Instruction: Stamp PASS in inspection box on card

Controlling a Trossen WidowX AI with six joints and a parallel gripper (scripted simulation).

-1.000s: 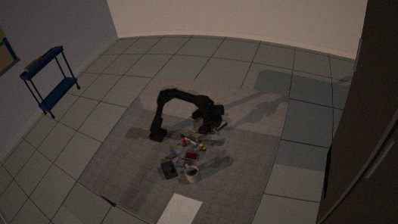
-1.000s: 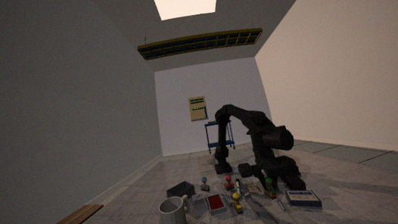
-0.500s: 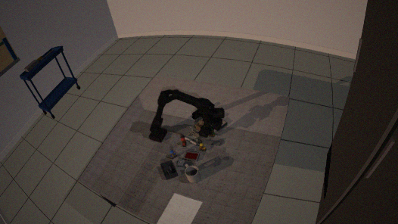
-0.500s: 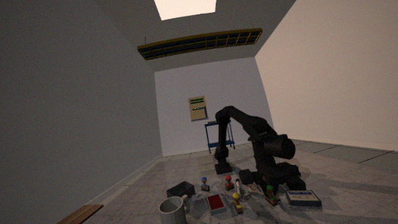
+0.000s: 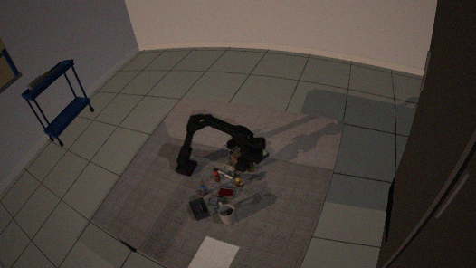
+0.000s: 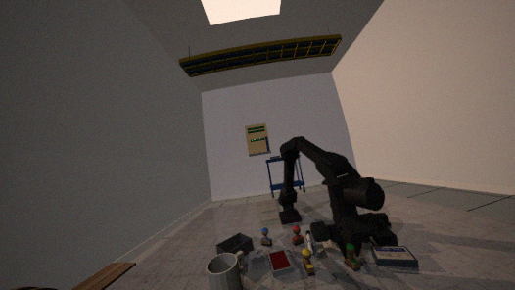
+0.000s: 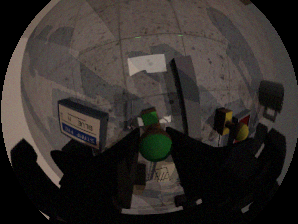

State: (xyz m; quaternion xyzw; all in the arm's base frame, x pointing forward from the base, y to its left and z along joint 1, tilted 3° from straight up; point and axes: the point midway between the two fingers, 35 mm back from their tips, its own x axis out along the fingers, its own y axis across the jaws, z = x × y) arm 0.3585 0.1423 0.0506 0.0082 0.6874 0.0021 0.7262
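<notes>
My gripper tip is right at the green-knobbed stamp. The rest, counted from my gripper tip: yellow-knobbed stamp 12 cm to the right, 1 cm below; pale card 12 cm behind, 3 cm to the right, 3 cm below; cardboard box 11 cm behind, 5 cm to the left.
</notes>
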